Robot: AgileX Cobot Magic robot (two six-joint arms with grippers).
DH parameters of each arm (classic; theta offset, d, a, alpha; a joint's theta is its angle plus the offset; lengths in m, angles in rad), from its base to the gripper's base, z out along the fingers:
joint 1: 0 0.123 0 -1.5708
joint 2: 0.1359 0 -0.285 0
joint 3: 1.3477 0 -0.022 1.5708
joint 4: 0 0.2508 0 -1.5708
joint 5: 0 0 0.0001 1.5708
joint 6: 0 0.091 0 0
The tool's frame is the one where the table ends.
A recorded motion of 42 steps. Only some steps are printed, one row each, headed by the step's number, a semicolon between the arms.
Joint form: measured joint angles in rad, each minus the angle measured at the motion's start. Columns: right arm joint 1, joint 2, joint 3, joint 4, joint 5, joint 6; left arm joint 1, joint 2, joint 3, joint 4, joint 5, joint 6.
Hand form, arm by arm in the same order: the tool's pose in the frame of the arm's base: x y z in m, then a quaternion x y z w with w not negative. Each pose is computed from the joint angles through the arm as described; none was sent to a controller.
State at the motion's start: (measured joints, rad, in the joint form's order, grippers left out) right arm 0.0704 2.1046 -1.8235 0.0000 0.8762 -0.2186; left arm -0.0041 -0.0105 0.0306 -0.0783 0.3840 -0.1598
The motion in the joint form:
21: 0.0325 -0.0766 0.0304 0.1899 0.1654 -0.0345; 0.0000 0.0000 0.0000 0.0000 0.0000 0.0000
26: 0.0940 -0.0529 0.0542 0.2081 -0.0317 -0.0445; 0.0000 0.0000 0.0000 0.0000 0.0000 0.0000
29: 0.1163 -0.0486 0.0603 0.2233 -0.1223 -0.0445; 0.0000 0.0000 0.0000 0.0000 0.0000 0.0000
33: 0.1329 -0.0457 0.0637 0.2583 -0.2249 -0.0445; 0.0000 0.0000 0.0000 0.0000 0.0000 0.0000
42: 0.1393 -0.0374 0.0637 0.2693 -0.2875 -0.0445; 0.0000 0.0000 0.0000 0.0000 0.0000 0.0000
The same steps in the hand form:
21: 0.4407 0.0604 0.2611 -0.14209 0.96757 0.07501 0.19492; 0.0524 -0.0029 0.1691 -0.08366 0.80513 -0.08104 0.58154
26: 0.4529 0.0894 0.2513 -0.15846 0.94769 0.08004 0.26529; 0.0524 -0.0029 0.1691 -0.08366 0.80513 -0.08104 0.58154
29: 0.4576 0.1005 0.2520 -0.15821 0.93601 0.08568 0.30253; 0.0524 -0.0029 0.1691 -0.08366 0.80513 -0.08104 0.58154
33: 0.4632 0.1099 0.2556 -0.14781 0.92102 0.09840 0.34667; 0.0524 -0.0029 0.1691 -0.08366 0.80513 -0.08104 0.58154
42: 0.4678 0.1133 0.2555 -0.14163 0.91211 0.10083 0.37126; 0.0524 -0.0029 0.1691 -0.08366 0.80513 -0.08104 0.58154

